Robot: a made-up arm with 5 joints.
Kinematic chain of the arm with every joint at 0, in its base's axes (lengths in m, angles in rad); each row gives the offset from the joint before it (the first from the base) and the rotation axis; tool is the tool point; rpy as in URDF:
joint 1: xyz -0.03 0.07 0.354 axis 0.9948 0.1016 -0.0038
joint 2: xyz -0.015 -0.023 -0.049 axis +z
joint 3: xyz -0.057 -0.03 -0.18 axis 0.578 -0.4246 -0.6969
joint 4: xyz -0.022 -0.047 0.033 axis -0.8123 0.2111 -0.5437
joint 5: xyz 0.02 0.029 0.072 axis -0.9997 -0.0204 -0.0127
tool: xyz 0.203 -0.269 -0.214 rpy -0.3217 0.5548 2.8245
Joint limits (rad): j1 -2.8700..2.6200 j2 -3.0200..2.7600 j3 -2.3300..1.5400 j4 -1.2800..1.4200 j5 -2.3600..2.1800
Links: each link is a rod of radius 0.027 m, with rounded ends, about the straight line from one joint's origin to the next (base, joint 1, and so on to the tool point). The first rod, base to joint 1, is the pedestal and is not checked.
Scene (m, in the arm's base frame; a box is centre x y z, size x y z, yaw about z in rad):
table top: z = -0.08
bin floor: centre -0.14 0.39 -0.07 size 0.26 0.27 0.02 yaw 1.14
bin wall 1: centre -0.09 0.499 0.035 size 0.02 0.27 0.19 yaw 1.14
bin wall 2: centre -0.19 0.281 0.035 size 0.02 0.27 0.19 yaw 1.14
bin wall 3: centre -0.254 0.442 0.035 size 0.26 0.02 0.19 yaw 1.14
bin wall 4: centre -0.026 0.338 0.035 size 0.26 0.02 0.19 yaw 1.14
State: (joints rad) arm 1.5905 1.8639 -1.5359 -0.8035 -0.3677
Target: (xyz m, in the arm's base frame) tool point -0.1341 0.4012 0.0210
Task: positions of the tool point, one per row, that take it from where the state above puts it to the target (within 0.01 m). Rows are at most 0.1 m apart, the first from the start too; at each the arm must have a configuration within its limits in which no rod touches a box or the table.
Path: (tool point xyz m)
1: -0.1002 0.5891 0.3372
2: -0.1487 0.5607 0.3459
3: -0.1795 0.5152 0.3341
4: -0.1773 0.4599 0.3023
5: -0.1341 0.4012 0.2602
6: -0.1544 0.4235 0.2197
7: -0.1608 0.4354 0.1649
8: -0.1535 0.4304 0.0969
9: -0.1341 0.4012 0.0210

